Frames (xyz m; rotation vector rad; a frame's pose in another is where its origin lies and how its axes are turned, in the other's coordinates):
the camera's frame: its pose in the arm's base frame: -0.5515 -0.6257 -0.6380 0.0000 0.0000 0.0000
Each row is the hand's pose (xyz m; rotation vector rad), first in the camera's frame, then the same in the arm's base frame.
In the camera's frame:
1: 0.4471 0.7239 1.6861 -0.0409 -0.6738 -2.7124
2: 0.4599 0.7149 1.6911 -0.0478 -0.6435 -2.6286
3: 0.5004 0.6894 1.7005 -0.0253 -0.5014 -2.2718
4: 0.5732 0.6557 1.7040 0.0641 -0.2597 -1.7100
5: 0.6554 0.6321 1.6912 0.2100 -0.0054 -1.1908
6: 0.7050 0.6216 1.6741 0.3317 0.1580 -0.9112
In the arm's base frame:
1: -0.1044 0.0982 1.0481 -0.0409 -0.6738 -2.7124
2: -0.0916 0.0892 1.0531 -0.0478 -0.6435 -2.6286
3: -0.0511 0.0637 1.0625 -0.0253 -0.5014 -2.2718
4: 0.0217 0.0300 1.0660 0.0641 -0.2597 -1.7100
5: 0.1039 0.0064 1.0532 0.2100 -0.0054 -1.1908
6: 0.1535 -0.0041 1.0361 0.3317 0.1580 -0.9112

